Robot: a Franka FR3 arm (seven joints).
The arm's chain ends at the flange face. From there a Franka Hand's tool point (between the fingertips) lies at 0.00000 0.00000 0.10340 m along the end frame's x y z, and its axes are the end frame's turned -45 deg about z.
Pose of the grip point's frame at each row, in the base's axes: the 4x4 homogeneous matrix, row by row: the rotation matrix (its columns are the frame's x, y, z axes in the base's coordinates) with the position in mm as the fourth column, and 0 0 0 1 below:
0.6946 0.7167 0.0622 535.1; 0.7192 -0.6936 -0.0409 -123.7; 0.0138 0.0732 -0.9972 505.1; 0 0 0 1
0.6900 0.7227 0.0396 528.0; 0.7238 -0.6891 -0.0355 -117.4; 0.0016 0.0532 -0.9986 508.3; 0 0 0 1
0.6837 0.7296 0.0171 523.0; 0.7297 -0.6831 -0.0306 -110.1; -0.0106 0.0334 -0.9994 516.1; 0 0 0 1
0.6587 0.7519 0.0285 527.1; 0.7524 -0.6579 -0.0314 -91.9; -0.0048 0.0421 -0.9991 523.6; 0 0 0 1
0.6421 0.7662 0.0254 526.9; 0.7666 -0.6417 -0.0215 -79.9; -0.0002 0.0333 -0.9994 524.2; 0 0 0 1
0.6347 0.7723 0.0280 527.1; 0.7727 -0.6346 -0.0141 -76.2; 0.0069 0.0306 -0.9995 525.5; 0 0 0 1
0.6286 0.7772 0.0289 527.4; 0.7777 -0.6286 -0.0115 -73.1; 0.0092 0.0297 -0.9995 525.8; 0 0 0 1
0.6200 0.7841 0.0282 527.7; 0.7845 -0.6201 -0.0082 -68.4; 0.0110 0.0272 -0.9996 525.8; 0 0 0 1
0.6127 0.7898 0.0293 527.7; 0.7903 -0.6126 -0.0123 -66.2; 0.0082 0.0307 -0.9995 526.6; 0 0 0 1
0.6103 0.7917 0.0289 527.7; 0.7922 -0.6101 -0.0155 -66.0; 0.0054 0.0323 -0.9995 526.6; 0 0 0 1
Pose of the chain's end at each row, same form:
0.9979 0.0156 0.0622 528.7; 0.0181 -0.9990 -0.0409 -119.5; 0.0615 0.0420 -0.9972 608.2; 0 0 0 1
0.9989 0.0231 0.0396 523.9; 0.0245 -0.9991 -0.0355 -113.7; 0.0387 0.0365 -0.9986 611.6; 0 0 0 1
0.9994 0.0325 0.0171 521.2; 0.0330 -0.9990 -0.0306 -106.9; 0.0161 0.0311 -0.9994 619.4; 0 0 0 1
0.9974 0.0659 0.0285 524.2; 0.0668 -0.9972 -0.0314 -88.7; 0.0264 0.0332 -0.9991 626.9; 0 0 0 1
0.9958 0.0878 0.0254 524.3; 0.0883 -0.9958 -0.0215 -77.7; 0.0234 0.0237 -0.9994 627.5; 0 0 0 1
0.9949 0.0973 0.0280 524.2; 0.0977 -0.9951 -0.0141 -74.7; 0.0265 0.0168 -0.9995 628.8; 0 0 0 1
0.9941 0.1051 0.0289 524.4; 0.1054 -0.9944 -0.0115 -71.9; 0.0275 0.0145 -0.9995 629.1; 0 0 0 1
0.9928 0.1160 0.0282 524.8; 0.1162 -0.9932 -0.0082 -67.6; 0.0270 0.0115 -0.9996 629.2; 0 0 0 1
0.9917 0.1252 0.0293 524.7; 0.1257 -0.9920 -0.0123 -64.9; 0.0275 0.0159 -0.9995 629.9; 0 0 0 1
0.9914 0.1283 0.0289 524.7; 0.1288 -0.9916 -0.0155 -64.4; 0.0267 0.0190 -0.9995 629.9; 0 0 0 1

